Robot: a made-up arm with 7 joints. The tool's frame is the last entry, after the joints. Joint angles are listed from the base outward. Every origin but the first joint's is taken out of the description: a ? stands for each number. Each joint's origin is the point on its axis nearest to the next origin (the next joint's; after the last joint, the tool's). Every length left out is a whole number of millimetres.
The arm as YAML. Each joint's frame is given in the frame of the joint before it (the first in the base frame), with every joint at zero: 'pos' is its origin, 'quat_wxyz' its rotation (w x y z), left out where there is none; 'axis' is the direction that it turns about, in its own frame. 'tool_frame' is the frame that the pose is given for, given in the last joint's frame.
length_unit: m
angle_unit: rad
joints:
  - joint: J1
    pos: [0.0, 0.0, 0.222]
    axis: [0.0, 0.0, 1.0]
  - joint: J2
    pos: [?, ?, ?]
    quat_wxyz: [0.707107, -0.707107, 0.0, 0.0]
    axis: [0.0, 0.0, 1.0]
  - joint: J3
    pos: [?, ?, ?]
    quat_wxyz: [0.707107, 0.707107, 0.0, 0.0]
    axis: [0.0, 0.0, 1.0]
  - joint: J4
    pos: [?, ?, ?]
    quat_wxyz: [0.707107, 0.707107, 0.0, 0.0]
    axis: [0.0, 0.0, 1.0]
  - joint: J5
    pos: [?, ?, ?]
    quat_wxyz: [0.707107, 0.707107, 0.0, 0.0]
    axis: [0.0, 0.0, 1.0]
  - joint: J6
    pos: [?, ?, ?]
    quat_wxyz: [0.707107, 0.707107, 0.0, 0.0]
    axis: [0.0, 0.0, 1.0]
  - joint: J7
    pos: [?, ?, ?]
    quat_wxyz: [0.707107, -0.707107, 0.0, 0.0]
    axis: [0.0, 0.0, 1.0]
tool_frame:
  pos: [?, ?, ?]
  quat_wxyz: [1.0, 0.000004, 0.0, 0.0]
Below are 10 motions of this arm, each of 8 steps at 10 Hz.
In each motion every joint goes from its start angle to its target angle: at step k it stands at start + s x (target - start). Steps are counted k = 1, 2, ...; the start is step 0. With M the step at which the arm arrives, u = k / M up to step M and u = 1 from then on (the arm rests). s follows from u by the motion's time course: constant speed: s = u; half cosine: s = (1 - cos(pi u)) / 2; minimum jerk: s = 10 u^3 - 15 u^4 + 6 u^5.
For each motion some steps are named. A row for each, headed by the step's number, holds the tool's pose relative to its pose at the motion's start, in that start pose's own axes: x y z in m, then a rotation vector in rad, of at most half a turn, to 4 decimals.
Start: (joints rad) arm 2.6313 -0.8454 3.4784 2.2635 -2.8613 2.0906 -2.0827
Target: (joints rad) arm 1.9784 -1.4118 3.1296 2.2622 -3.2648 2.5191 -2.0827
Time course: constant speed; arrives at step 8
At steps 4, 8:
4: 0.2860 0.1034 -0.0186 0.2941 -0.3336 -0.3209
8: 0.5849 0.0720 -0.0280 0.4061 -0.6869 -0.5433

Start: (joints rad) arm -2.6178 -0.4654 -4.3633 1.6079 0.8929 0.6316 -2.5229
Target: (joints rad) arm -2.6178 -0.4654 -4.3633 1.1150 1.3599 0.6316 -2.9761
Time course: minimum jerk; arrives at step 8
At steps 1, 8:
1: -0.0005 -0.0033 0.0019 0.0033 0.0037 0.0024
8: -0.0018 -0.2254 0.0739 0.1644 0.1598 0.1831

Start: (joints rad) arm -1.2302 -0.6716 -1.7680 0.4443 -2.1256 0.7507 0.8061
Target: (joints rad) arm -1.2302 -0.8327 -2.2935 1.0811 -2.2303 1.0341 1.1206
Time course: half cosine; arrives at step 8
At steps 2, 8:
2: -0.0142 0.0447 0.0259 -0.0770 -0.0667 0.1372
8: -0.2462 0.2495 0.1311 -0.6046 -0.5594 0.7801

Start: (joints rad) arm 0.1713 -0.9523 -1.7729 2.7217 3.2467 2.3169 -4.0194
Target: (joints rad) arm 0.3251 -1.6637 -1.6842 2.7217 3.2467 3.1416 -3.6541
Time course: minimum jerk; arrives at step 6
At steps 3, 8:
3: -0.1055 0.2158 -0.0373 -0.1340 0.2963 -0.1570
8: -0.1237 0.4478 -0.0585 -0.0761 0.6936 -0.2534

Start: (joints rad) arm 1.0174 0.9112 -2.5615 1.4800 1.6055 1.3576 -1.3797
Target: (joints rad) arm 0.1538 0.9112 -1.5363 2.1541 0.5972 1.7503 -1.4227
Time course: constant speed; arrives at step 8
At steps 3, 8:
3: -0.0441 -0.0194 0.1602 0.2193 -0.5851 -0.1945
8: -0.1866 -0.0128 0.3076 0.5875 -1.3136 -0.3571

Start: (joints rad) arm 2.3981 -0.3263 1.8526 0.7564 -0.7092 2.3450 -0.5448
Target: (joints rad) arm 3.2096 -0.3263 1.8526 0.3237 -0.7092 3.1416 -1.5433
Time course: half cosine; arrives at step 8
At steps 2, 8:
2: -0.0027 -0.0380 0.0019 -0.0370 -0.1410 -0.1242
8: -0.0116 -0.2135 0.0682 0.2632 -0.8567 -0.4193

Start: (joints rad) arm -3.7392 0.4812 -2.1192 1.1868 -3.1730 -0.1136 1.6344
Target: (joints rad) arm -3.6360 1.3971 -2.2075 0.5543 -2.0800 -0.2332 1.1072
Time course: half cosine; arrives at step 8
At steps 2, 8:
2: 0.0233 -0.0180 -0.0206 0.0294 -0.0395 -0.0117
8: 0.0715 -0.1203 -0.1127 -0.0292 -0.3230 0.0902

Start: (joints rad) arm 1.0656 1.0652 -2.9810 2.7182 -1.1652 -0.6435 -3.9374
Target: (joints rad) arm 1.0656 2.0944 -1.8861 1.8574 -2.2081 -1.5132 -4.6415
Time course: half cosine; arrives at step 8
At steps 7, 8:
7: -0.3946 -0.4392 -0.2376 1.5526 -1.4533 -0.9883
8: -0.4115 -0.4456 -0.2594 1.6293 -1.5283 -1.0292

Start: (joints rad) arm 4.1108 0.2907 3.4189 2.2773 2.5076 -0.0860 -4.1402
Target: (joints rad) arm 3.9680 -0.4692 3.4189 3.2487 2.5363 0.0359 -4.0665
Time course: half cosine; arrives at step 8
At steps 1, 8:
1: -0.0052 -0.0022 0.0054 -0.0120 -0.0060 0.0063
8: -0.1670 -0.0875 0.0371 -0.3367 -0.1876 0.0569

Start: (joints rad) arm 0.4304 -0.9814 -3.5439 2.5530 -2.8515 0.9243 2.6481
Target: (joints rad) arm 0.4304 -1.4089 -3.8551 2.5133 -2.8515 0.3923 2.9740
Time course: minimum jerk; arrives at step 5
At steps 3, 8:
3: -0.1680 -0.0458 -0.1813 0.3390 -0.5418 -0.0321
8: -0.2239 -0.0445 -0.2766 0.4410 -0.8095 -0.0745

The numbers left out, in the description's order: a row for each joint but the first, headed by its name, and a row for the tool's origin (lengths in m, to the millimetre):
J2: 0.0 0.0 0.0
J3: 0.0 -0.288 0.0
J4: 0.048 0.0 0.0
J5: 0.084 -0.37 0.0
J6: 0.0 0.0 0.0
J7: 0.065 0.084 0.0
tool: 0.0 0.0 0.0

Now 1 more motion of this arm.
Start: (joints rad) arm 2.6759 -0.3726 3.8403 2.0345 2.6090 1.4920 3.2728
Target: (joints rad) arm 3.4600 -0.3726 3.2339 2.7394 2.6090 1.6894 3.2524
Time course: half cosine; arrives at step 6
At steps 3, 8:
3: 0.0665 -0.0486 0.1321 0.1091 0.3900 -0.0473
8: 0.1984 -0.1134 0.2413 0.1887 0.8328 -0.0783

